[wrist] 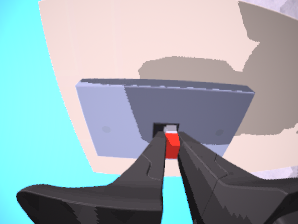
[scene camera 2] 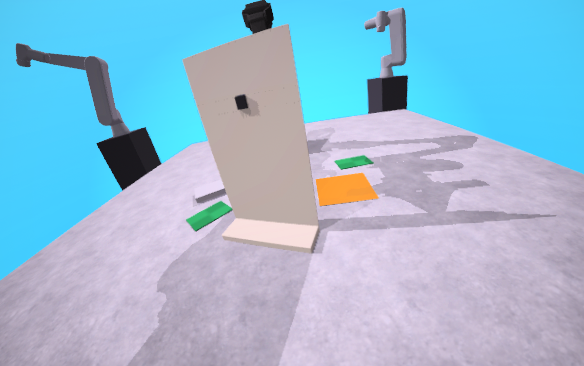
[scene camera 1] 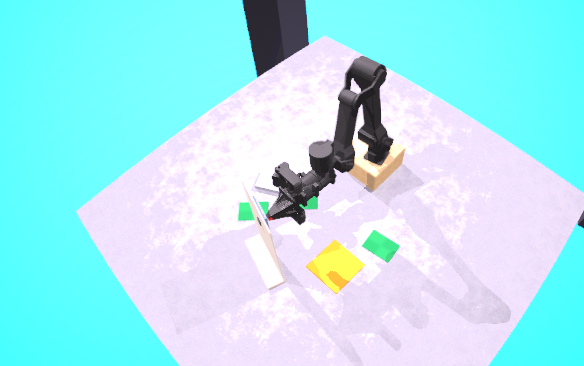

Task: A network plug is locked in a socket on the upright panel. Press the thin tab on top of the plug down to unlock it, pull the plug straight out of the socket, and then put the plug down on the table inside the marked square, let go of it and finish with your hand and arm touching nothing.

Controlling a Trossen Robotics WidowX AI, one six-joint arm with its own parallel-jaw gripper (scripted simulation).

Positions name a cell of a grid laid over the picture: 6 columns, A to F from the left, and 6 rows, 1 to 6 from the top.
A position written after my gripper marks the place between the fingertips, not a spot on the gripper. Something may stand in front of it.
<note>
I see my gripper (scene camera 1: C4), an upright panel (scene camera 2: C2) and a marked orange square (scene camera 2: D4).
My gripper also shows in the wrist view (wrist: D4). The upright panel also shows in the wrist view (wrist: E3).
</note>
